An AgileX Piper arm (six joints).
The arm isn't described. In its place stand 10 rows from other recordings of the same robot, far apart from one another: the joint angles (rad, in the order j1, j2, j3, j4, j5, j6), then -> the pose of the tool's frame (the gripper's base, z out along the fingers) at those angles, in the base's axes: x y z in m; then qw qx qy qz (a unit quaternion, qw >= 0).
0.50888 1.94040 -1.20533 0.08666 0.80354 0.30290 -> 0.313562 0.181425 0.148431 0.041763 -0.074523 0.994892 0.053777
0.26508 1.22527 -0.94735 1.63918 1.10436 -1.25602 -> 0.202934 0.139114 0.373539 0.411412 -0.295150 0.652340 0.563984
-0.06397 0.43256 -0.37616 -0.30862 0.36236 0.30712 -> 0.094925 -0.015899 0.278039 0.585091 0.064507 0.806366 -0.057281
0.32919 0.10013 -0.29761 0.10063 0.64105 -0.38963 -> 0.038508 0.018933 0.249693 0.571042 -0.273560 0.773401 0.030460
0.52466 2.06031 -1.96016 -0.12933 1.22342 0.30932 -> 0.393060 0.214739 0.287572 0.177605 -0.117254 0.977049 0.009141
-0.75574 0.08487 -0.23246 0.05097 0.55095 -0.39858 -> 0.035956 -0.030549 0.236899 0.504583 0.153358 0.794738 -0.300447
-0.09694 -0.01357 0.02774 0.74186 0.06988 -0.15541 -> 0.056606 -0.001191 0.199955 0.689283 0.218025 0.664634 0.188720
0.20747 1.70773 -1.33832 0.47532 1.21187 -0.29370 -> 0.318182 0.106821 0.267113 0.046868 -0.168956 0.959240 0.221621
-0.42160 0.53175 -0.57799 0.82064 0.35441 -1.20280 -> 0.109109 -0.023614 0.344641 0.642254 -0.082485 0.740305 -0.180707
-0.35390 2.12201 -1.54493 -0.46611 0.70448 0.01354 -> 0.411819 -0.180384 0.165687 0.148962 0.032170 0.966164 -0.208091
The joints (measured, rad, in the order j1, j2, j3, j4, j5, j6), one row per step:
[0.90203 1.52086 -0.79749 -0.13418 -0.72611 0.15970]
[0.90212 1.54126 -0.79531 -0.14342 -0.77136 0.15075]
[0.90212 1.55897 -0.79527 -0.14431 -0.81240 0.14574]
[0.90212 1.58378 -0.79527 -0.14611 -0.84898 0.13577]
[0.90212 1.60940 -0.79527 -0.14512 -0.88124 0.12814]
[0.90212 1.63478 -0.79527 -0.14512 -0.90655 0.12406]
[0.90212 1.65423 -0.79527 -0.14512 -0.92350 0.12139]
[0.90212 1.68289 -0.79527 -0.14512 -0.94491 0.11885]
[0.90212 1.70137 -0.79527 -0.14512 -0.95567 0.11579]
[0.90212 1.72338 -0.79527 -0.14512 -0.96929 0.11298]
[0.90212 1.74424 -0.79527 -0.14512 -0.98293 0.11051]
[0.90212 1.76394 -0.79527 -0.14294 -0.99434 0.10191]
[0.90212 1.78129 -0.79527 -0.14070 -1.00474 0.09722]
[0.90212 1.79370 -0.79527 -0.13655 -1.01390 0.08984]
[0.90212 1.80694 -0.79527 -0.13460 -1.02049 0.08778]
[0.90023 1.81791 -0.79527 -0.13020 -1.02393 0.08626]
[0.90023 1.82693 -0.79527 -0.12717 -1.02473 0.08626]
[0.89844 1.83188 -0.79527 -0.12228 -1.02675 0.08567]
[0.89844 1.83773 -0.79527 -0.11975 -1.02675 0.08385]
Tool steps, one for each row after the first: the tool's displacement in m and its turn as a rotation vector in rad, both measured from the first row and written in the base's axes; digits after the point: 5 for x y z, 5 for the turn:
[0.00074 0.00258 -0.00340 0.01038 -0.02409 0.00980]
[0.00181 0.00463 -0.00563 0.02746 -0.04021 0.01425]
[0.00350 0.00748 -0.01071 0.03234 -0.05407 0.01823]
[0.00539 0.01021 -0.01650 0.03564 -0.06139 0.02004]
[0.00721 0.01285 -0.02293 0.03483 -0.06263 0.02219]
[0.00858 0.01481 -0.02813 0.03245 -0.06184 0.02364]
[0.01055 0.01756 -0.03619 0.02673 -0.05753 0.02558]
[0.01179 0.01926 -0.04171 0.01976 -0.05428 0.02640]
[0.01318 0.02119 -0.04826 0.01260 -0.05012 0.02753]
[0.01441 0.02291 -0.05445 0.00654 -0.04639 0.02866]
[0.01566 0.02437 -0.06044 -0.00290 -0.04626 0.02731]
[0.01673 0.02556 -0.06572 -0.00928 -0.04378 0.02616]
[0.01761 0.02626 -0.06934 -0.01363 -0.04510 0.02303]
[0.01840 0.02709 -0.07352 -0.01878 -0.04113 0.02197]
[0.01978 0.02722 -0.07717 -0.02369 -0.03528 0.01685]
[0.02043 0.02767 -0.08035 -0.02896 -0.02863 0.01463]
[0.02149 0.02737 -0.08195 -0.02973 -0.02481 0.00904]
[0.02194 0.02762 -0.08406 -0.03438 -0.02149 0.00696]

